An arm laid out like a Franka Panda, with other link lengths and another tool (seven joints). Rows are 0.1 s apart.
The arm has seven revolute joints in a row. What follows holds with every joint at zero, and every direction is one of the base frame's.
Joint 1 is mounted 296.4 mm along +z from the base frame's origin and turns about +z.
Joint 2 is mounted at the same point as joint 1 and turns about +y.
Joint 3 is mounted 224.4 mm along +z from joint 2 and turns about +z.
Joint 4 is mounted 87.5 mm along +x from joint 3 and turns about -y.
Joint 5 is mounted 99 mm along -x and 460.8 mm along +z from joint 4 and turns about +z.
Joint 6 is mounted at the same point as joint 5 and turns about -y.
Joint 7 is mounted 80.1 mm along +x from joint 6 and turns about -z.
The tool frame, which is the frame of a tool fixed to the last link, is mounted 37 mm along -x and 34 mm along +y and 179.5 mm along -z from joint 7; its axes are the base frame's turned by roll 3.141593, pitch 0.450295 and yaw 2.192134 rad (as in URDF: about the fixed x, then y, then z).
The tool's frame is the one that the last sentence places.
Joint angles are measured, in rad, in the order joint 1, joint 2, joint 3, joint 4, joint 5, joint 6, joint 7. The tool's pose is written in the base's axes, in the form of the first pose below.
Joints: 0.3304 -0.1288 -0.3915 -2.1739 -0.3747 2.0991 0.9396
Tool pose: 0.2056, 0.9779, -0.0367, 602.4; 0.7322, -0.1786, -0.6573, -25.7; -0.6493, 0.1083, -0.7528, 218.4; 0, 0, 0, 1
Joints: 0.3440 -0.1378 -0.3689 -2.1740 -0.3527 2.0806 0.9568
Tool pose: 0.2002, 0.9791, -0.0365, 601.4; 0.7448, -0.1763, -0.6436, -2.2; -0.6365, 0.1016, -0.7645, 222.7; 0, 0, 0, 1
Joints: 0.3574 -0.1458 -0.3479 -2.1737 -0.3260 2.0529 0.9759
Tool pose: 0.1942, 0.9797, -0.0490, 598.1; 0.7572, -0.1815, -0.6275, 20.4; -0.6237, 0.0847, -0.7770, 226.0; 0, 0, 0, 1
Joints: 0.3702 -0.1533 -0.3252 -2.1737 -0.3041 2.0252 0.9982
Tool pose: 0.1873, 0.9804, -0.0618, 593.8; 0.7661, -0.1851, -0.6155, 42.8; -0.6149, 0.0679, -0.7857, 228.9; 0, 0, 0, 1
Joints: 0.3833 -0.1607 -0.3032 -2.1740 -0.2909 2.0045 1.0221
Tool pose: 0.1815, 0.9811, -0.0672, 590.0; 0.7711, -0.1844, -0.6094, 64.0; -0.6103, 0.0587, -0.7900, 232.1; 0, 0, 0, 1
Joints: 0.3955 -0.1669 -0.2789 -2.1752 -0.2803 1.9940 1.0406
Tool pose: 0.1719, 0.9832, -0.0613, 586.4; 0.7768, -0.1736, -0.6053, 86.0; -0.6058, 0.0564, -0.7936, 234.9; 0, 0, 0, 1
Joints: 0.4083 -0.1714 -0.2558 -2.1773 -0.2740 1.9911 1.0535
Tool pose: 0.1581, 0.9863, -0.0473, 582.7; 0.7820, -0.1543, -0.6039, 107.4; -0.6029, 0.0585, -0.7956, 236.8; 0, 0, 0, 1
